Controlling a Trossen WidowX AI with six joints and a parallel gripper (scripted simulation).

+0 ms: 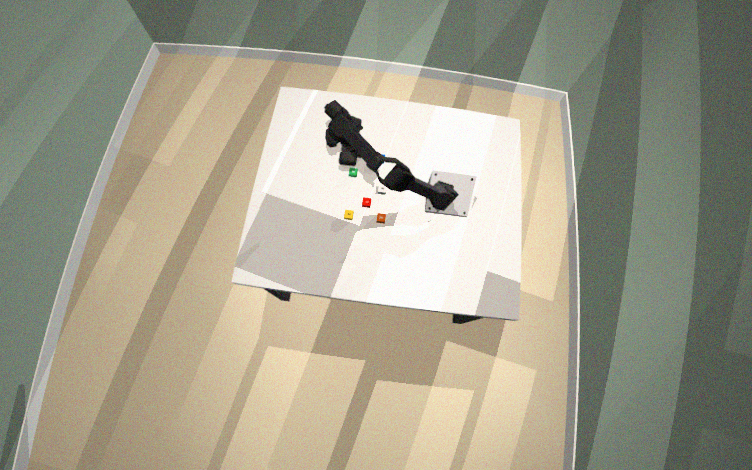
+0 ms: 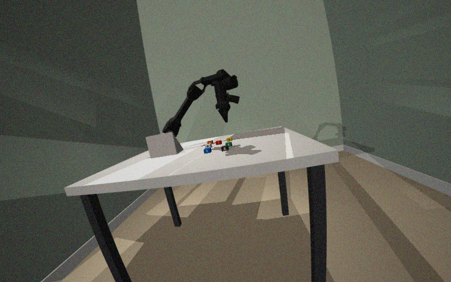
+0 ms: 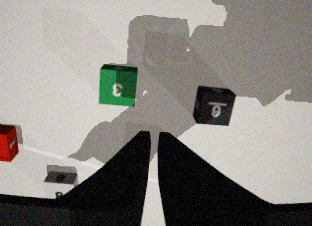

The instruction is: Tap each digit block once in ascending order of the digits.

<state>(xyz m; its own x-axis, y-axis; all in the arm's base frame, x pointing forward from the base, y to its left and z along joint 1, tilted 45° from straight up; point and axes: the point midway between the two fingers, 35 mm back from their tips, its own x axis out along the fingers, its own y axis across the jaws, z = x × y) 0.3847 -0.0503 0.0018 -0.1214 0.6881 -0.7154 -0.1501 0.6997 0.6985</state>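
The dark grey block lies 20 mm behind my gripper tip, 70 mm to the right of it and 120 mm below it. The rest, counted from my gripper tip: blue block: 110 mm behind, 70 mm to the right, 120 mm below; white block: 150 mm behind, 60 mm to the left, 120 mm below; green block: 10 mm behind, 20 mm to the left, 120 mm below.
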